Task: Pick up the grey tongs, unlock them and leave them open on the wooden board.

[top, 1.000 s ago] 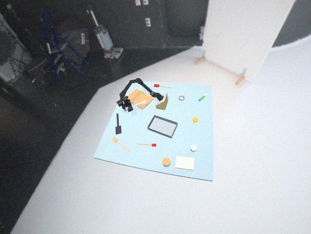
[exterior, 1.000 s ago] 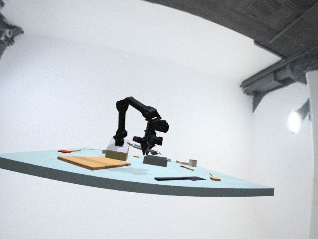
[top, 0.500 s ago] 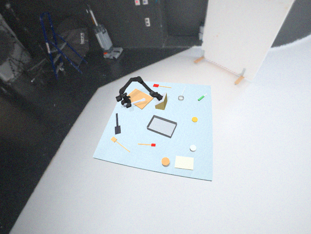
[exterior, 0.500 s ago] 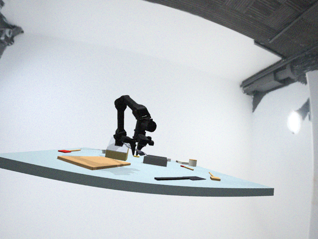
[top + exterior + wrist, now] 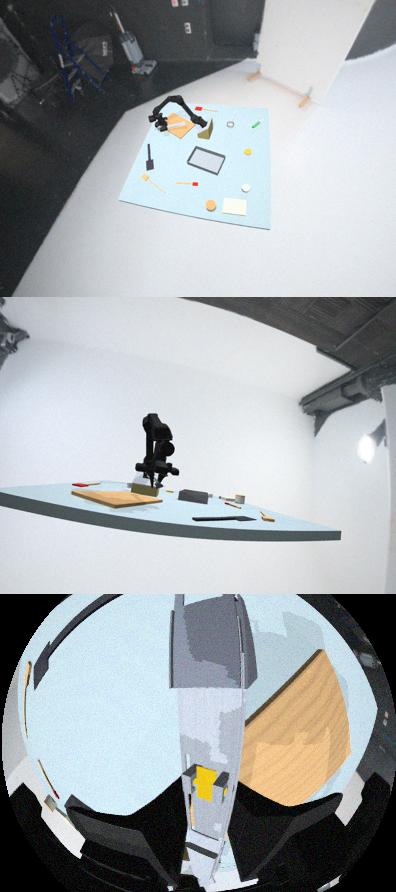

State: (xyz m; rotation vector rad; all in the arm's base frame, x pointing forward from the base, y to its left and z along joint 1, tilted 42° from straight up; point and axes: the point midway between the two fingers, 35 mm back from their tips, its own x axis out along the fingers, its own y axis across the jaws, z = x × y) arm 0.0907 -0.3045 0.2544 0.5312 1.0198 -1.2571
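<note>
The wooden board is 14 cm behind my gripper tip, 7 cm below it and 4 cm to the left of it. From my gripper tip the other things lie so: yellow lock piece 3 cm to the right, 3 cm above, 1 cm ahead; then roasting tin 48 cm to the left, 24 cm ahead, 5 cm below; then black spatula 33 cm ahead, 8 cm to the right, 7 cm below.
</note>
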